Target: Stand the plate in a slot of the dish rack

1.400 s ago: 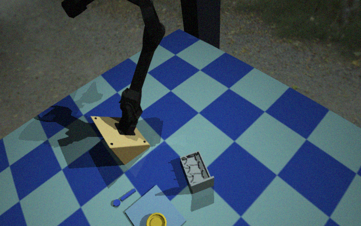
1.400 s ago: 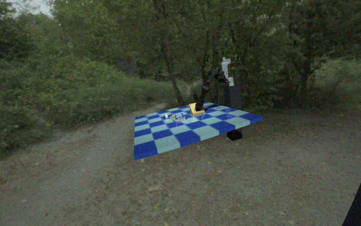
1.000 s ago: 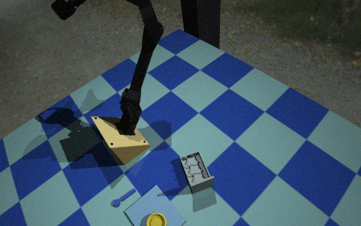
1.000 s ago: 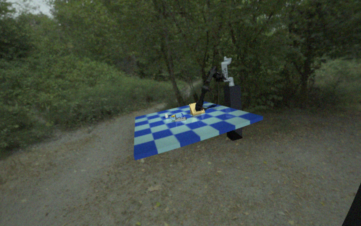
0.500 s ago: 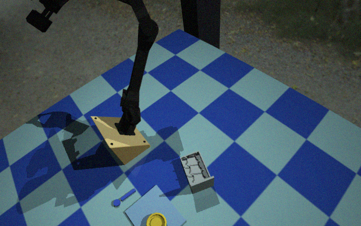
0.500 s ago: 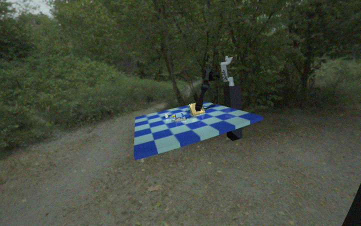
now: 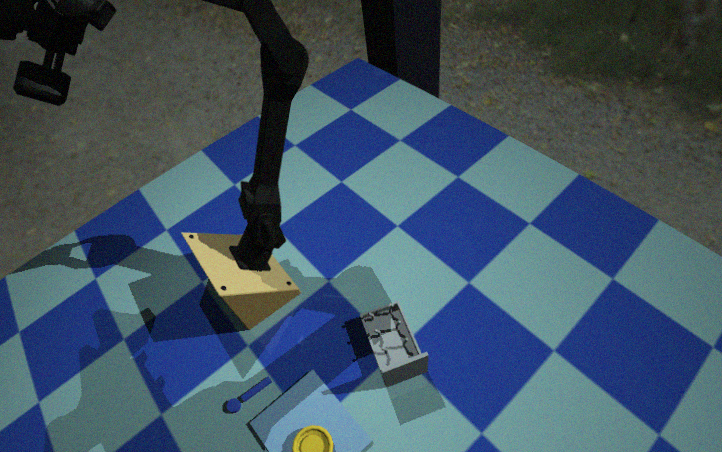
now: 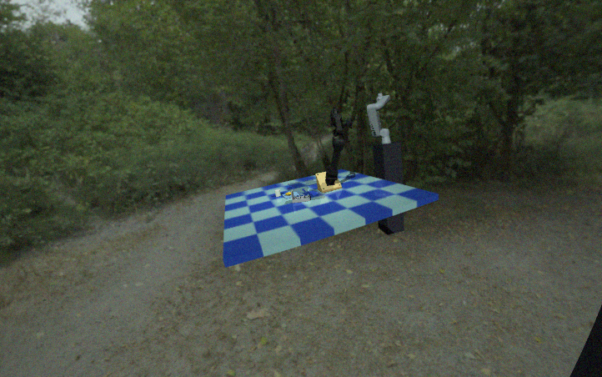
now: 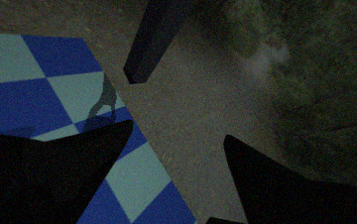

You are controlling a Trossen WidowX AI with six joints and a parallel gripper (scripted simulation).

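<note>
My gripper tip is now 580 mm short of the yellow plate, 60 mm to the right of it and 420 mm above it. Also, from my gripper tip: grey dish rack: 520 mm ahead, 250 mm to the left, 410 mm below; then light blue mat: 560 mm ahead, 60 mm to the left, 430 mm below; then blue spoon: 450 mm ahead, 430 mm below.
</note>
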